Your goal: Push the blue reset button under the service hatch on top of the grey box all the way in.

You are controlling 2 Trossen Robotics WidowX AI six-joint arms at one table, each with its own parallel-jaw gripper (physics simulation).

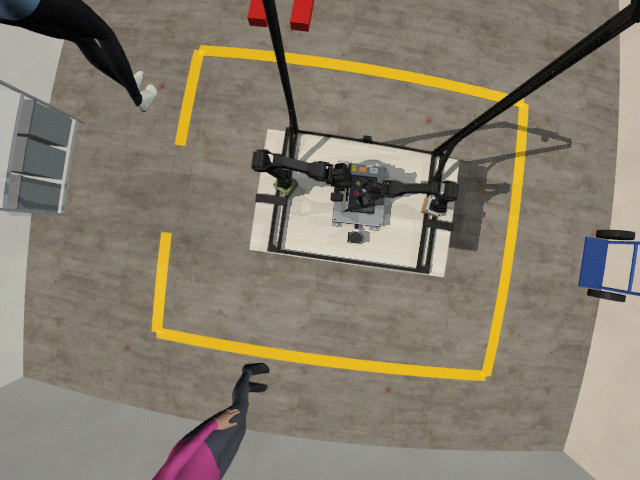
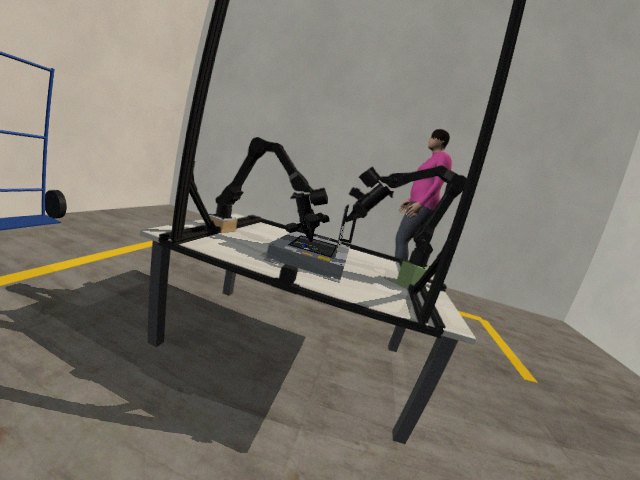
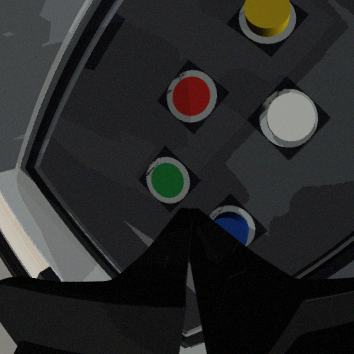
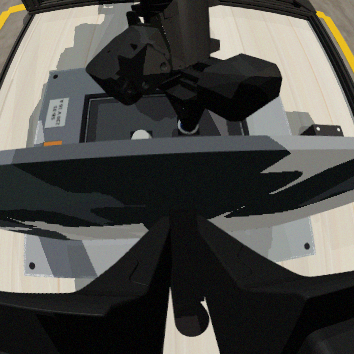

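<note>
The grey box (image 1: 338,214) (image 2: 305,262) (image 4: 70,90) stands mid-table. Its hatch (image 2: 343,227) (image 4: 125,185) stands raised. My right gripper (image 2: 347,217) (image 4: 180,224) is shut on the dark hatch handle (image 4: 185,260). My left gripper (image 2: 310,238) (image 3: 187,216) (image 4: 189,129) is shut and empty, pointing down into the recess with its tips at the blue button (image 3: 235,231). The blue face looks sunk inside its pale ring, with a dark inner wall above it; the fingers hide its lower part. How deep it sits is unclear.
Beside it are the green button (image 3: 167,180), red button (image 3: 191,96), raised white button (image 3: 291,116) (image 4: 142,135) and raised yellow button (image 3: 267,15). A green block (image 2: 412,273) and a wooden block (image 2: 225,224) sit near the arm bases. Black frame posts (image 2: 198,124) rise at the table ends.
</note>
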